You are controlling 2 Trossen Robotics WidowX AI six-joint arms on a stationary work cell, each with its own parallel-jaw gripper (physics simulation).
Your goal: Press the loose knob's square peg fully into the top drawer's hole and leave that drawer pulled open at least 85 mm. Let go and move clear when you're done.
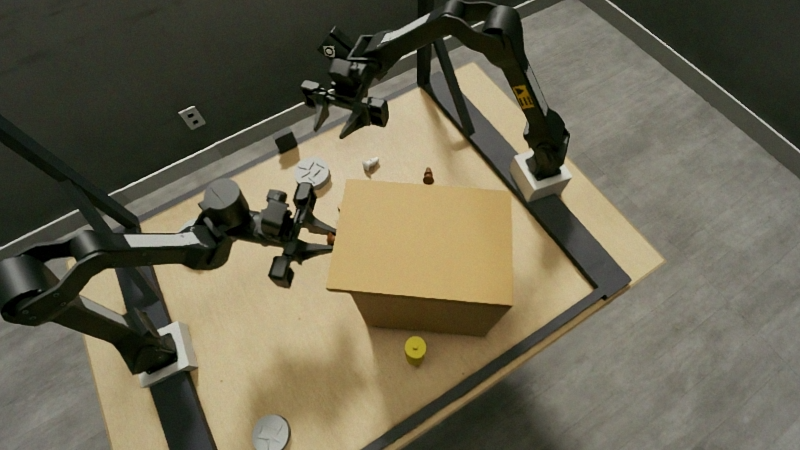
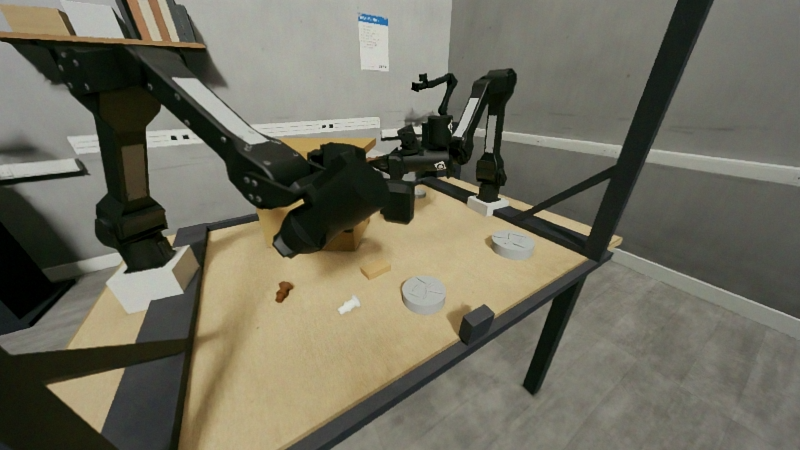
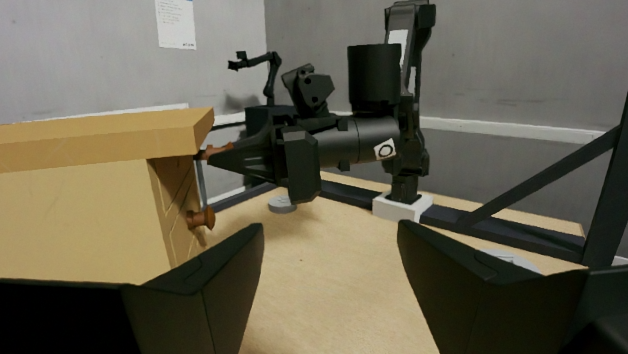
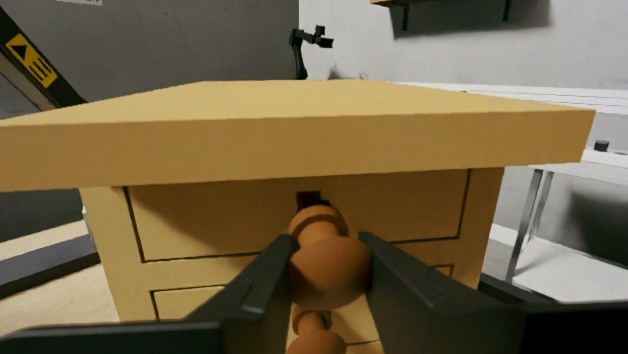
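Seen in the pictures: left gripper, fingertip midpoint: (image 1: pixel 327 134) (image 3: pixel 330 232); right gripper, fingertip midpoint: (image 2: pixel 369 162) (image 3: pixel 211 157) (image 4: pixel 324 244); left arm's base, link origin: (image 1: pixel 543 166) (image 2: pixel 152 261); right arm's base, link origin: (image 1: pixel 159 353) (image 2: pixel 488 198) (image 3: pixel 403 197).
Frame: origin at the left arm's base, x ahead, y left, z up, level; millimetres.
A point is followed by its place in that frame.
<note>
The wooden cabinet (image 1: pixel 419 240) {x 372, y 147, z 186 mm} (image 3: pixel 75 220) {x 364, y 32, z 126 mm} (image 4: pixel 300 145) {x 490, y 75, z 177 mm} stands on the table. Its top drawer (image 4: pixel 200 220) {x 438, y 50, z 134 mm} is shut, its front flush with the frame. The drawer's dark square hole (image 4: pixel 308 198) shows just above the held knob. My right gripper (image 1: pixel 333 240) {x 493, y 83, z 139 mm} (image 4: pixel 324 244) {x 493, y 83, z 139 mm} is shut on the loose orange-brown knob (image 1: pixel 330 238) {x 509, y 76, z 152 mm} (image 3: pixel 217 149) {x 498, y 74, z 149 mm} (image 4: pixel 330 275) {x 515, y 69, z 146 mm}, at the drawer front under the overhanging top. The knob hides most of its peg; I cannot tell whether the peg is in the hole. My left gripper (image 1: pixel 330 133) {x 454, y -142, z 156 mm} (image 3: pixel 330 232) {x 454, y -142, z 156 mm} is open and empty, above the table, away from the cabinet.
A fixed lower knob (image 3: pixel 201 218) {x 472, y 83, z 73 mm} (image 4: pixel 317 345) {x 486, y 84, z 79 mm} sticks out below the held one. A brown piece (image 1: pixel 427 175) {x 246, y -108, z -60 mm} (image 2: pixel 283 291) {x 245, y -120, z -59 mm}, a white piece (image 1: pixel 370 163) {x 368, y -194, z -60 mm} (image 2: pixel 349 305) {x 366, y -205, z -62 mm}, a wooden block (image 2: pixel 375 269) {x 443, y -113, z -63 mm}, grey discs (image 1: pixel 312 172) {x 514, y -218, z -55 mm} (image 2: pixel 424 294) {x 510, y -236, z -55 mm} and a yellow cylinder (image 1: pixel 415 349) {x 432, y 289, z 59 mm} stand or lie around the cabinet.
</note>
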